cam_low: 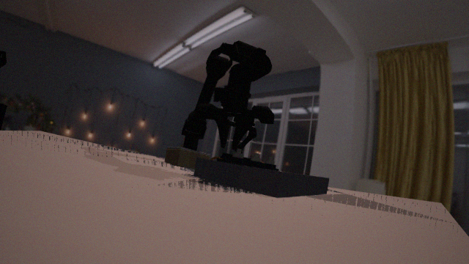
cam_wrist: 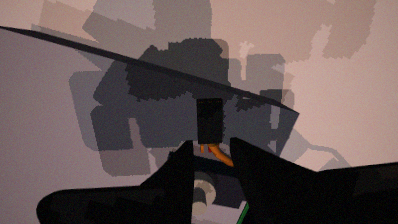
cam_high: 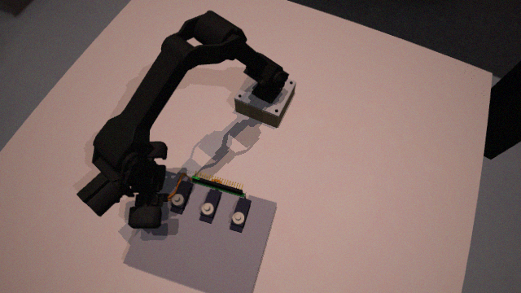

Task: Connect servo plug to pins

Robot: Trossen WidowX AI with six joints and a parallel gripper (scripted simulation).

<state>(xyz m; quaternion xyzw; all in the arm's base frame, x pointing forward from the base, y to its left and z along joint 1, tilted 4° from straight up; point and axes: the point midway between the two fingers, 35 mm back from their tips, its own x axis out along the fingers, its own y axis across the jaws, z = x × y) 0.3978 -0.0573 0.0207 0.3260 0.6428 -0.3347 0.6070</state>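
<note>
The bright green band lies 80 mm behind my gripper tip, 40 mm to the left of it and 10 mm below it. Also, from my gripper tip: grey holder plate: 140 mm to the left, 60 mm below, 50 mm ahead; then dot: 80 mm behind, 50 mm to the left, 10 mm below.
</note>
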